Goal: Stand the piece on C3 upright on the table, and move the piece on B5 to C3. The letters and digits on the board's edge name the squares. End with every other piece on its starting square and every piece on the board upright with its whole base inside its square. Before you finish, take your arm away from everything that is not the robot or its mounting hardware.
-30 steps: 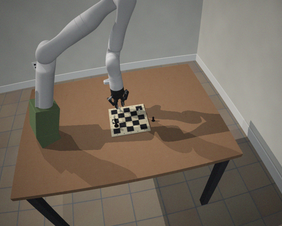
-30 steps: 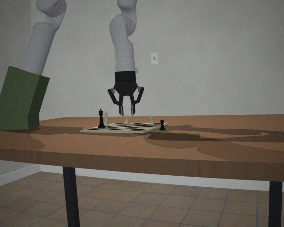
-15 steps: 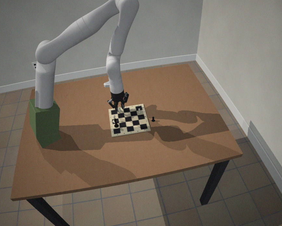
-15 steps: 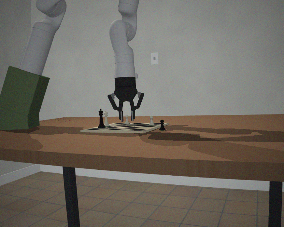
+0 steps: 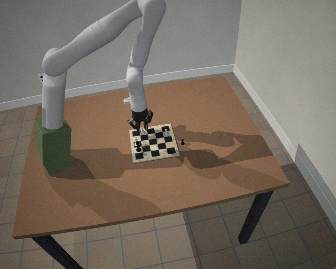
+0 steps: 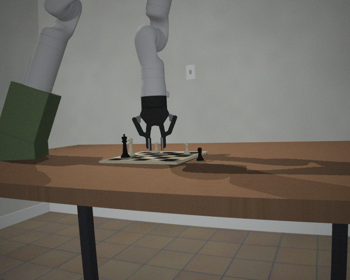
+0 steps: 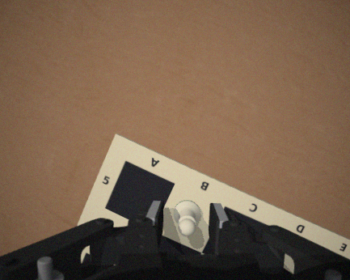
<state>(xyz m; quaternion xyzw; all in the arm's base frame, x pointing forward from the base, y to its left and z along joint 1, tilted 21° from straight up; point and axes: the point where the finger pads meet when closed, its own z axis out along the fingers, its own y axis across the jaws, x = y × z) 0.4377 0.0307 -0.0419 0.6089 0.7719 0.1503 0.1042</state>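
Right now the chessboard is 8 cm to the right of my hand, 3 cm below it and 3 cm ahead of it. Also, from my hand: tall white piece: 7 cm to the right, 5 cm behind; black pawn: 16 cm ahead, 14 cm to the right, 2 cm below; black king: 11 cm to the right, 5 cm behind, 1 cm above.
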